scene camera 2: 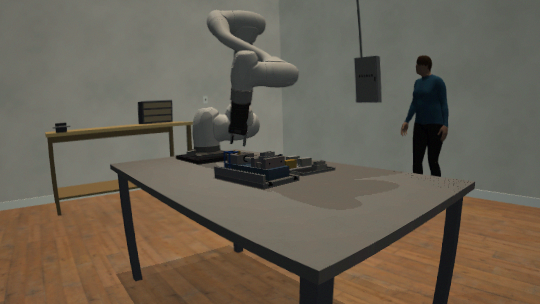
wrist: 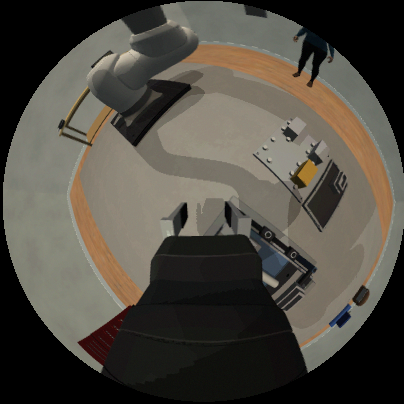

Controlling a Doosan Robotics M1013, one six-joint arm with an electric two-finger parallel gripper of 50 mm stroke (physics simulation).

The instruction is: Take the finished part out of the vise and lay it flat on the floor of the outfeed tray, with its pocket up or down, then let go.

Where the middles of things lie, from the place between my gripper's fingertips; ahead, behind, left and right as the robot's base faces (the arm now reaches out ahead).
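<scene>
Relative to the grey plate [wrist: 284, 154], my gripper is 4 cm short of it, 26 cm to the right of it and 12 cm above it.
</scene>
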